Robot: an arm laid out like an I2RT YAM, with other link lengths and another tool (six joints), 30 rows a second.
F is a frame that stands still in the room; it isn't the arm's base.
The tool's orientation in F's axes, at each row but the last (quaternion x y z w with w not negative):
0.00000 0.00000 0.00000 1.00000
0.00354 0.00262 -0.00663 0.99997
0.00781 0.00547 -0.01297 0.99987
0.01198 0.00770 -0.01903 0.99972
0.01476 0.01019 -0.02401 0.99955
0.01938 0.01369 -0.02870 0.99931
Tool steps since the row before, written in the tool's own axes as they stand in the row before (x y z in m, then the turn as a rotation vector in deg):
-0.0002 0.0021 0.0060 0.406 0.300 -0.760
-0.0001 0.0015 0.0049 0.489 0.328 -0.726
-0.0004 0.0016 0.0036 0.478 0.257 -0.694
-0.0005 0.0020 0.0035 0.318 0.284 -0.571
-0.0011 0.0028 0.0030 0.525 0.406 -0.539
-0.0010 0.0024 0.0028 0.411 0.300 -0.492
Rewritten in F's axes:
-0.0002 0.0021 0.0060 0.406 0.300 -0.760
-0.0001 0.0015 0.0049 0.490 0.327 -0.726
-0.0003 0.0016 0.0036 0.477 0.255 -0.695
-0.0004 0.0019 0.0036 0.320 0.286 -0.569
-0.0009 0.0028 0.0031 0.533 0.396 -0.538
-0.0008 0.0023 0.0029 0.415 0.295 -0.492

